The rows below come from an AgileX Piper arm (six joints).
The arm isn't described. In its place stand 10 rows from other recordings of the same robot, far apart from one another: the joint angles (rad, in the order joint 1, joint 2, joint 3, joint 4, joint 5, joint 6), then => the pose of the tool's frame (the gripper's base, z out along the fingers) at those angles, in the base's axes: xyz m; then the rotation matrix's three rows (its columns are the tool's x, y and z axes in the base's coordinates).
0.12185, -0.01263, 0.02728, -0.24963, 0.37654, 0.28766 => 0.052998 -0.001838 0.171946; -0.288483 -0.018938 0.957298; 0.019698 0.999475 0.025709; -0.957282 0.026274 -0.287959
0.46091, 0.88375, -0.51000, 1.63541, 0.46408, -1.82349 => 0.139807 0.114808 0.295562; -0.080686 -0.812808 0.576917; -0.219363 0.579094 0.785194; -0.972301 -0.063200 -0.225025
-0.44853, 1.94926, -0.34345, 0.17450, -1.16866, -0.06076 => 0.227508 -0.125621 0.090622; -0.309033 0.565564 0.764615; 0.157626 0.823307 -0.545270; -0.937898 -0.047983 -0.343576
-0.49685, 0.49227, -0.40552, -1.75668, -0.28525, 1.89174 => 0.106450 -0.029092 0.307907; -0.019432 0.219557 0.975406; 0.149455 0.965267 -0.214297; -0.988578 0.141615 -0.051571
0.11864, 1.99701, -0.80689, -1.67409, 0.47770, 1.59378 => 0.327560 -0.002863 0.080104; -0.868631 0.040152 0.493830; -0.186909 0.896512 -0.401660; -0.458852 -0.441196 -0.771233
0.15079, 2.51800, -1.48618, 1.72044, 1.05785, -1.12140 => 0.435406 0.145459 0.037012; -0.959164 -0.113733 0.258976; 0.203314 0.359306 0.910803; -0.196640 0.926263 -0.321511
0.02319, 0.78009, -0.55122, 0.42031, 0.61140, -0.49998 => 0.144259 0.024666 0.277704; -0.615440 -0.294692 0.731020; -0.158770 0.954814 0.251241; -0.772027 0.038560 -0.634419
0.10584, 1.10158, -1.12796, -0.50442, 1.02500, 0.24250 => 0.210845 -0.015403 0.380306; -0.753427 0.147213 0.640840; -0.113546 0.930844 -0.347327; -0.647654 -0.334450 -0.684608
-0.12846, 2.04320, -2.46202, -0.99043, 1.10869, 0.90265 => 0.416435 -0.122475 0.478267; -0.067146 0.847336 0.526795; 0.209771 0.528175 -0.822817; -0.975442 0.055257 -0.213212
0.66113, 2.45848, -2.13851, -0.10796, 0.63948, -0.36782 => 0.438547 0.333740 0.165476; -0.287112 -0.785856 0.547720; -0.778482 0.524603 0.344612; -0.558151 -0.327447 -0.762395
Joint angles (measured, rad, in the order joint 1, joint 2, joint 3, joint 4, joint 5, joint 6), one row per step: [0.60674, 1.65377, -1.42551, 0.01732, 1.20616, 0.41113]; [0.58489, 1.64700, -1.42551, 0.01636, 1.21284, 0.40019]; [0.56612, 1.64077, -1.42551, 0.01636, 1.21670, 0.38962]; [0.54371, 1.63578, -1.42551, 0.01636, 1.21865, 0.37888]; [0.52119, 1.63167, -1.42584, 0.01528, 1.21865, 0.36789]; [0.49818, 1.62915, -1.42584, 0.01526, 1.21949, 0.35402]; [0.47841, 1.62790, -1.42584, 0.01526, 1.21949, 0.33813]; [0.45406, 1.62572, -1.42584, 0.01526, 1.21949, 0.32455]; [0.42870, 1.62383, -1.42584, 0.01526, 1.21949, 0.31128]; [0.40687, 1.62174, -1.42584, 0.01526, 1.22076, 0.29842]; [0.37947, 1.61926, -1.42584, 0.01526, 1.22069, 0.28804]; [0.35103, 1.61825, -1.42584, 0.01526, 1.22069, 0.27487]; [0.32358, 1.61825, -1.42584, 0.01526, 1.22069, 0.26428]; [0.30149, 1.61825, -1.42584, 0.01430, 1.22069, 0.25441]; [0.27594, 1.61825, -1.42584, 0.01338, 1.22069, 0.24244]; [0.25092, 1.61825, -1.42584, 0.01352, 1.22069, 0.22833]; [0.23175, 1.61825, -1.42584, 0.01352, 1.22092, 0.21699]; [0.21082, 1.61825, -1.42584, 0.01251, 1.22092, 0.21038]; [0.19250, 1.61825, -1.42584, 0.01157, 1.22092, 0.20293]
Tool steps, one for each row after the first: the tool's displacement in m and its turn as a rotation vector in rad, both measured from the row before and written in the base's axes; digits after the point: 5 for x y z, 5 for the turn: [0.00266, -0.00707, 0.00212, -0.00263, -0.00210, -0.01094]; [0.00218, -0.00599, 0.00198, -0.00059, -0.00340, -0.00840]; [0.00300, -0.00683, 0.00160, -0.00037, -0.00400, -0.01192]; [0.00321, -0.00681, 0.00144, -0.00076, -0.00579, -0.01169]; [0.00324, -0.00684, 0.00081, -0.00191, -0.00322, -0.00951]; [0.00286, -0.00582, 0.00041, -0.00259, -0.00305, -0.00432]; [0.00325, -0.00729, 0.00071, -0.00179, -0.00356, -0.01115]; [0.00326, -0.00763, 0.00062, -0.00196, -0.00323, -0.01247]; [0.00246, -0.00671, 0.00066, -0.00240, -0.00216, -0.00932]; [0.00303, -0.00842, 0.00081, -0.00127, -0.00345, -0.01733]; [0.00317, -0.00871, 0.00033, -0.00255, -0.00226, -0.01566]; [0.00299, -0.00842, 0.00000, -0.00237, -0.00099, -0.01718]; [0.00226, -0.00692, 0.00000, -0.00314, -0.00116, -0.01241]; [0.00242, -0.00804, 0.00000, -0.00361, -0.00124, -0.01384]; [0.00215, -0.00785, 0.00000, -0.00312, -0.00103, -0.01135]; [0.00149, -0.00606, -0.00001, -0.00269, -0.00057, -0.00817]; [0.00154, -0.00673, 0.00000, -0.00252, -0.00065, -0.01441]; [0.00123, -0.00592, 0.00000, -0.00267, -0.00063, -0.01099]
